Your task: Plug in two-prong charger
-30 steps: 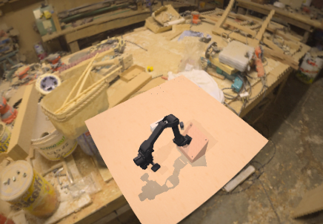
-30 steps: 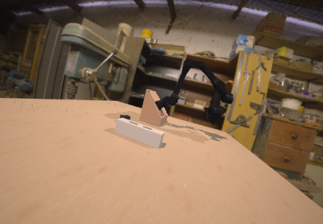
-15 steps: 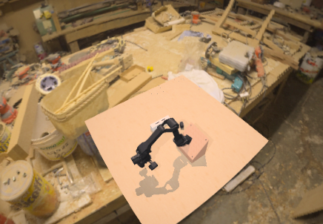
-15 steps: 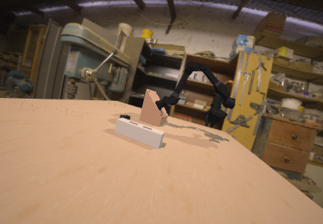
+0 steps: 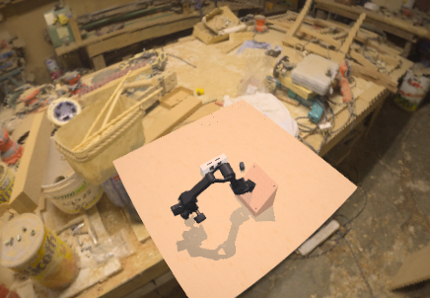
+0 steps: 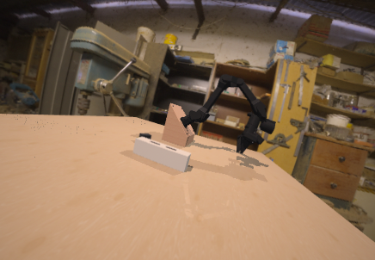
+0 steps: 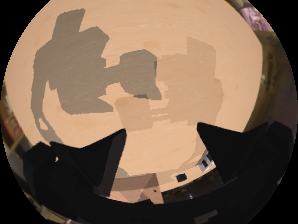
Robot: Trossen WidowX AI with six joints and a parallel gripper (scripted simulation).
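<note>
Right now the two-prong charger is 10 cm ahead of my gripper tip, 47 cm to the right of it and 3 cm below it.
</note>
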